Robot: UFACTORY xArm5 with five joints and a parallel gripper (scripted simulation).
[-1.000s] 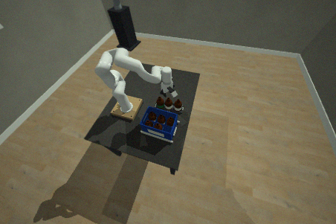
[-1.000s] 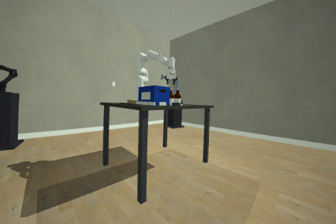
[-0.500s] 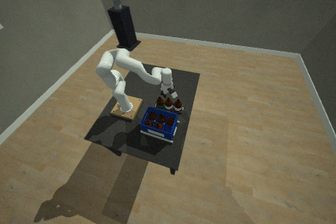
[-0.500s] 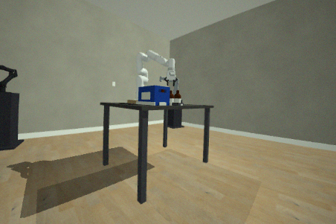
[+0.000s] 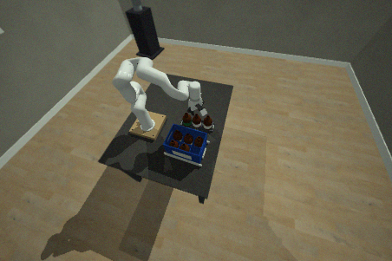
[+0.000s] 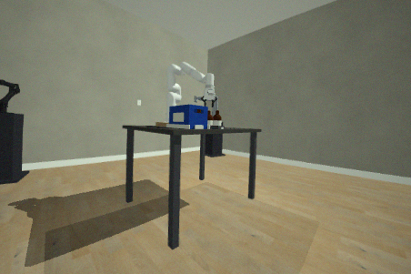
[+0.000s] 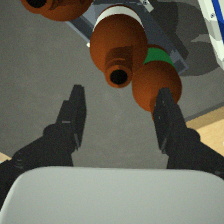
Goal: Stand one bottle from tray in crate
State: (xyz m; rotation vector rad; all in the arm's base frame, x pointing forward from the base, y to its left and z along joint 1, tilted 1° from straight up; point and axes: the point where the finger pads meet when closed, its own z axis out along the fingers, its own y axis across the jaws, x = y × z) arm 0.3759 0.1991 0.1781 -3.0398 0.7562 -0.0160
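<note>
Right now the tray is 20 cm below my hand. From my hand the other things lie so: blue crate (23 cm to the right, 13 cm below, 3 cm ahead).
</note>
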